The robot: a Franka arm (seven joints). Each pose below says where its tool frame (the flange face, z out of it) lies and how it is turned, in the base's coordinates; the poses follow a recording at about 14 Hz.
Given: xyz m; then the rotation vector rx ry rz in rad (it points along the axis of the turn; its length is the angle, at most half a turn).
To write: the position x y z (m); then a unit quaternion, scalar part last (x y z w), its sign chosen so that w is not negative. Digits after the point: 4 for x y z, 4 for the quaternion.
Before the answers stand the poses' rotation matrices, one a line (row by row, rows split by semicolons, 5 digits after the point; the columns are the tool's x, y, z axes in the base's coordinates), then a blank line. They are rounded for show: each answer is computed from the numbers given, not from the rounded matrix.
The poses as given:
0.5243, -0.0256, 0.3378, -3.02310, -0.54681, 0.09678
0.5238, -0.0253, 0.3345, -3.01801, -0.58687, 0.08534
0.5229, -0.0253, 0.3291, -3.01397, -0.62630, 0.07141
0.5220, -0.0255, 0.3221, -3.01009, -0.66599, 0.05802
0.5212, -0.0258, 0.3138, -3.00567, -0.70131, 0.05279
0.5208, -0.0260, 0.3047, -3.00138, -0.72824, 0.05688
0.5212, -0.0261, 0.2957, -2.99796, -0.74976, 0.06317
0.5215, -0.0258, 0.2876, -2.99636, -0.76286, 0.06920
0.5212, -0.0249, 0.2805, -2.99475, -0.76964, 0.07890
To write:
0.93480 0.34741 -0.07394; 0.35168 -0.93447 0.05555; -0.04979 -0.07794 -0.99571
0.92573 0.37222 -0.06695; 0.37587 -0.92510 0.05401; -0.04183 -0.07516 -0.99629
0.91626 0.39635 -0.05804; 0.39924 -0.91539 0.05162; -0.03267 -0.07047 -0.99698
0.90607 0.42025 -0.04926; 0.42244 -0.90508 0.04862; -0.02415 -0.06487 -0.99760
0.89626 0.44117 -0.04571; 0.44304 -0.89535 0.04551; -0.02085 -0.06104 -0.99792
0.88824 0.45685 -0.04815; 0.45879 -0.88753 0.04241; -0.02336 -0.05976 -0.99794
0.88156 0.46920 -0.05190; 0.47127 -0.88112 0.03920; -0.02734 -0.05902 -0.99788
0.87739 0.47658 -0.05538; 0.47876 -0.87719 0.03630; -0.03128 -0.05836 -0.99781
0.87494 0.48031 -0.06143; 0.48279 -0.87507 0.03427; -0.03730 -0.05965 -0.99752

0.5243, -0.0256, 0.3378, -0.9830, -0.1778, 0.0315, 0.0340
0.5238, -0.0253, 0.3345, -0.9807, -0.1907, 0.0277, 0.0329
0.5229, -0.0253, 0.3291, -0.9783, -0.2033, 0.0232, 0.0312
0.5220, -0.0255, 0.3221, -0.9758, -0.2159, 0.0188, 0.0291
0.5212, -0.0258, 0.3138, -0.9733, -0.2271, 0.0171, 0.0274
0.5208, -0.0260, 0.3047, -0.9713, -0.2357, 0.0184, 0.0263
0.5212, -0.0261, 0.2957, -0.9696, -0.2425, 0.0204, 0.0253
0.5215, -0.0258, 0.2876, -0.9686, -0.2466, 0.0224, 0.0244
0.5212, -0.0249, 0.2805, -0.9679, -0.2488, 0.0255, 0.0243

